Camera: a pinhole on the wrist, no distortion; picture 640 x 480 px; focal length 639.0 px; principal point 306.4 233.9 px. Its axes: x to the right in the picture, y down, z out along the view. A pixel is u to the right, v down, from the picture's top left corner.
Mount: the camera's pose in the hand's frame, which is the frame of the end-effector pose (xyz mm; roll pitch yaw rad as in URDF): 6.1 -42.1 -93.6 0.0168 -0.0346 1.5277
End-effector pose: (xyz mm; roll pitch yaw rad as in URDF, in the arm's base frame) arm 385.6 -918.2 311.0 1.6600 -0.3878 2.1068
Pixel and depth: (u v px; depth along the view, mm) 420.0 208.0 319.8
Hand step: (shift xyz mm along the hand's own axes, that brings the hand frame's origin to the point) 26.4 2.8 227.7
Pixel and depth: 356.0 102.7 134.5
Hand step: 36.2 -37.6 40.7
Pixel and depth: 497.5 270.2 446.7
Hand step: -6.7 76.6 357.8
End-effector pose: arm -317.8 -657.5 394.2 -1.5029 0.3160 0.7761
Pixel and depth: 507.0 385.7 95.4
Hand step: -13.8 -14.6 3.1
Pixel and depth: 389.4 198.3 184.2
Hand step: 20.2 -25.1 91.1
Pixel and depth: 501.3 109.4 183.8
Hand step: 47.1 5.9 91.4
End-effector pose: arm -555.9 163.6 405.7 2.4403 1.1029 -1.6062
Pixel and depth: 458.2 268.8 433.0
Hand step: -6.5 46.3 343.0
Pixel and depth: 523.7 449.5 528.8
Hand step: -156.3 126.4 444.0
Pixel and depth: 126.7 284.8 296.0
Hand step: -16.5 -134.7 199.7
